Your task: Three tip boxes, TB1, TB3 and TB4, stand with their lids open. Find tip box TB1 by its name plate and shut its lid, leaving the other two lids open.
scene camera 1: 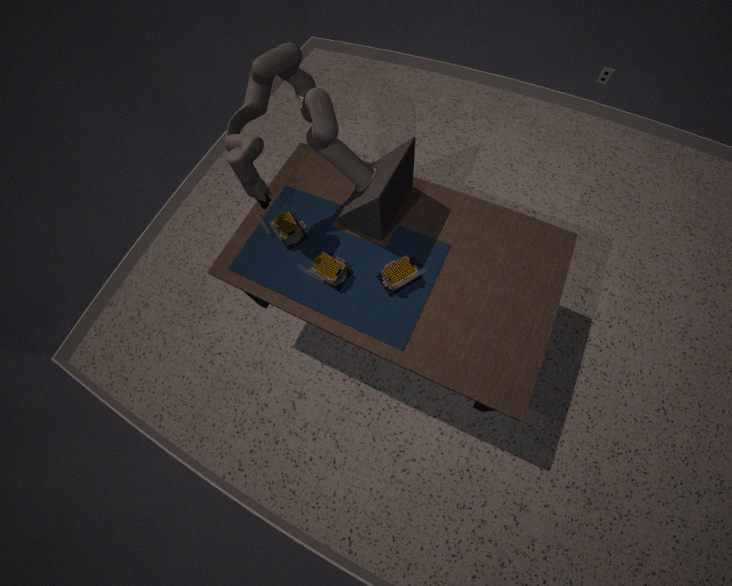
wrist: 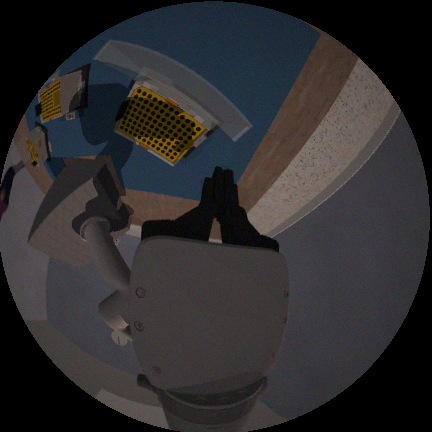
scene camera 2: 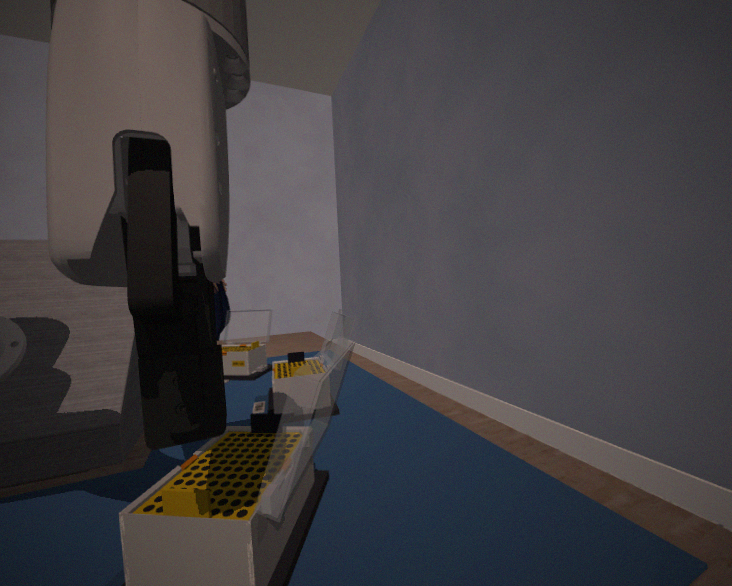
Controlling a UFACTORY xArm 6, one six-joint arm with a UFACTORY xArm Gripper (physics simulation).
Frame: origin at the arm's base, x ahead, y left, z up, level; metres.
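Seen in the pictures: gripper, fingertip midpoint: (scene camera 1: 266,206) (wrist: 219,177) (scene camera 2: 190,435); arm's base, link origin: (scene camera 1: 367,181) (wrist: 94,228).
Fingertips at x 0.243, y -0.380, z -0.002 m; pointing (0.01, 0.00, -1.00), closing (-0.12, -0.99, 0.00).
Note:
Offsets run from my fingertips to a thing's top centre. Level surfaces: height alone.
TB1 @[dx +0.028, dy +0.092, dz -0.051 m] (scene camera 1: 286,226) (scene camera 2: 189,549) (wrist: 160,125), the white box with a yellow tip rack nearest the gripper, stands with its clear lid @[dx +0.081, dy +0.052, dz +0.029 m] (scene camera 1: 264,225) (scene camera 2: 317,421) (wrist: 185,80) open. Its name plate cannot be read here. My gripper (scene camera 1: 264,204) (scene camera 2: 183,436) (wrist: 219,177) is shut and empty, fingertips down, near one end of TB1 and apart from the lid in the wrist view. TB4 (scene camera 1: 329,267) (scene camera 2: 299,391) (wrist: 72,90) and TB3 (scene camera 1: 399,273) (scene camera 2: 238,365) (wrist: 41,145) stand farther off, lids open; their plates are too small to read.
The boxes stand on a blue mat @[dz -0.125 m] (scene camera 1: 366,308) (scene camera 2: 439,501) (wrist: 240,45) on a wooden table @[dz -0.128 m] (scene camera 1: 500,293) (wrist: 310,75). The arm's wedge-shaped base (scene camera 1: 381,198) (wrist: 70,205) stands beside the mat. The table edge lies near the gripper, and a wall (scene camera 2: 518,213) rises beyond the table.

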